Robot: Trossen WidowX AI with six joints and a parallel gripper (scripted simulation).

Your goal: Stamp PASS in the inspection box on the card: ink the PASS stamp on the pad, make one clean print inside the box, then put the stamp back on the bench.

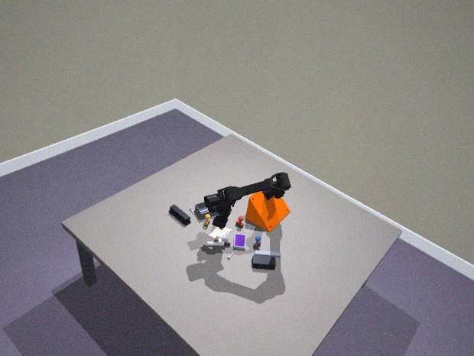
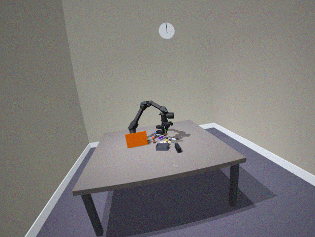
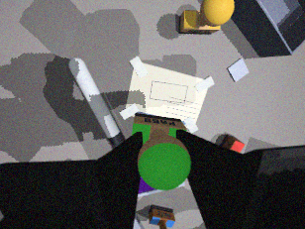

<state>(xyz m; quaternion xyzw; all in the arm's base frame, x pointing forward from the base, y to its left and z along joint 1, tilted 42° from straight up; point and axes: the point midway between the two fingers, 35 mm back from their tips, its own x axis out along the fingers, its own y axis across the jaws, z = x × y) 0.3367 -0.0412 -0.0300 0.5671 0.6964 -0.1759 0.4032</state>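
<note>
The white marker is 5 cm ahead of my gripper tip, 4 cm to the left of it and 8 cm below it. The rest, counted from my gripper tip: cream card (2 cm behind, 2 cm to the right, 9 cm below); green-knobbed PASS stamp (right at my gripper tip); yellow-knobbed stamp (2 cm behind, 11 cm to the right, 7 cm below).
</note>
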